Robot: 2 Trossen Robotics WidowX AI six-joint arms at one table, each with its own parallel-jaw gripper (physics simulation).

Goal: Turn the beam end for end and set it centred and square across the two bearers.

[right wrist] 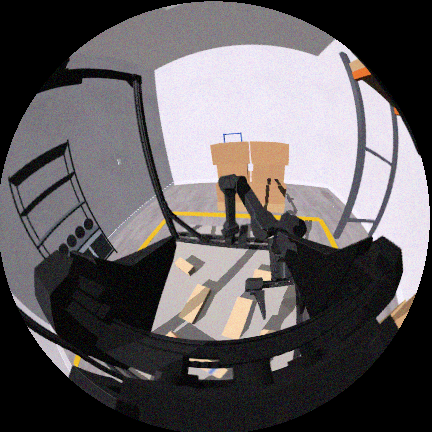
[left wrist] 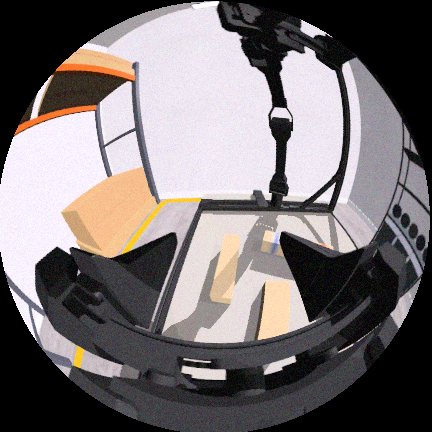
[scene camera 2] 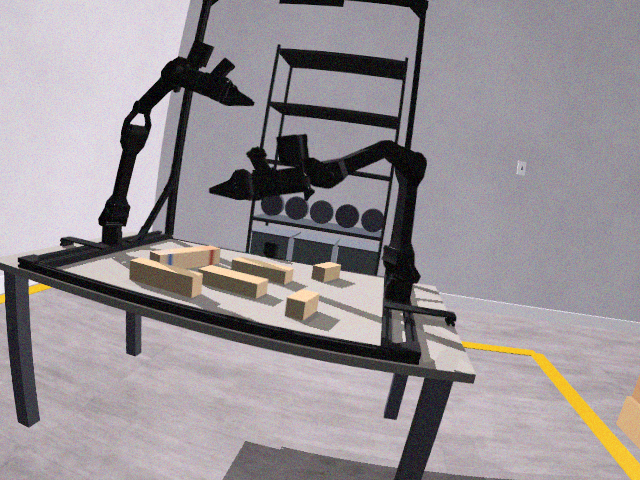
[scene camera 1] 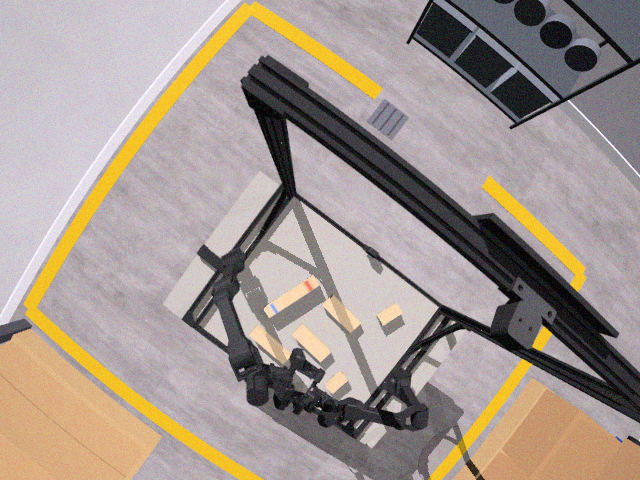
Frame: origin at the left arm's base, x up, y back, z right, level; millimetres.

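Seen in the pictures: left gripper, fingertip midpoint: [right wrist: 283, 316] [left wrist: 229, 237] [scene camera 2: 215, 191]; right gripper, fingertip midpoint: [right wrist: 227, 239] [scene camera 2: 253, 103] [scene camera 1: 315, 384]; left arm's base, link origin: [right wrist: 229, 240] [scene camera 2: 397, 300] [scene camera 1: 399, 374]; right arm's base, link origin: [left wrist: 275, 203] [scene camera 2: 111, 243] [scene camera 1: 236, 256].
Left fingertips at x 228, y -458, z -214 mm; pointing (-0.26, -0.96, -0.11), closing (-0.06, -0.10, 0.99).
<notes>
Offsets run from my left fingertips to a thing's top centre.
The pale wooden beam @[dx -198, dy -166, dz +222 mm] [scene camera 1: 292, 297] [scene camera 2: 185, 256] [left wrist: 267, 243], with a blue and a red band, has its blue end at lower left and red end at upper right in scene camera 1. Three long plain blocks stand near it: one @[dx -198, dy -111, dz -9 mm] [scene camera 1: 266, 341] [scene camera 2: 165, 277] [left wrist: 227, 267], a middle one @[dx -210, dy +30, dz +105 mm] [scene camera 1: 311, 343] [scene camera 2: 233, 281] [left wrist: 275, 307] [right wrist: 238, 317] and a third @[dx -210, dy +57, dz +288 mm] [scene camera 1: 341, 313] [scene camera 2: 262, 270] [right wrist: 195, 303]. Which blocks are the bearers I cannot tell. My left gripper [scene camera 2: 212, 190] [left wrist: 229, 237] and right gripper [scene camera 2: 251, 103] [right wrist: 232, 242] are open, empty, high above the table.
Two short blocks, one @[dx -204, dy +233, dz +412 mm] [scene camera 1: 389, 314] [scene camera 2: 326, 271] [right wrist: 185, 265] and another @[dx -204, dy +234, dz +21 mm] [scene camera 1: 337, 382] [scene camera 2: 302, 304] [right wrist: 261, 274], stand towards the table's right in scene camera 2. Black frame rails edge the table. In scene camera 1 the two arms' front parts crowd together at the lower edge.
</notes>
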